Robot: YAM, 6 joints.
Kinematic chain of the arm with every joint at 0, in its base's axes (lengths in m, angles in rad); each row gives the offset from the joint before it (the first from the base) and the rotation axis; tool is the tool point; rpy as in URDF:
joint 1: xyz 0 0 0.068 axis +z
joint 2: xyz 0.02 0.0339 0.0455 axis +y
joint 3: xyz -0.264 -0.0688 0 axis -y
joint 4: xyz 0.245 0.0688 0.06 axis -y
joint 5: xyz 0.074 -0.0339 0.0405 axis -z
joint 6: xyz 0.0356 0 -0.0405 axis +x
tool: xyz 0 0 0 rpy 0 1.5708 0
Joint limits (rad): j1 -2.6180..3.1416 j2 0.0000..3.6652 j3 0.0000..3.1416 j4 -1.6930..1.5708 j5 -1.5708..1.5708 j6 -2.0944..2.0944
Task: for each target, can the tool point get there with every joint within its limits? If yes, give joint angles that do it. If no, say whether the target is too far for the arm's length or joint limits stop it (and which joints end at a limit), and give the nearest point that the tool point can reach.
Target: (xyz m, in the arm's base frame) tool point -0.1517 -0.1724 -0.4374
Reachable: no: joint limits stop it (at a limit: joint 2) | nearest point -0.1534 -0.1744 -0.3800 | short by 0.057 m
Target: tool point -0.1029 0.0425 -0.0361
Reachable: yes | joints 2.6099 2.5287 0.5866 -0.6935 -0.4534 -0.0170
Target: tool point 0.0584 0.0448 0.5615
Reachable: yes | joints 0.8417 0.8927 1.2206 1.1938 0.3949 -1.1635
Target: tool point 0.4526 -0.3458 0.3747
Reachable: yes | joints -0.6872 2.5923 2.8589 -0.2575 -0.5901 0.5741
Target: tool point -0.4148 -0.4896 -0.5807
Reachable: no: too far | nearest point -0.2947 -0.3479 -0.3151 | short by 0.324 m
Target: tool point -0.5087 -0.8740 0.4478
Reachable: no: too far | nearest point -0.3084 -0.5298 0.3135 | short by 0.420 m
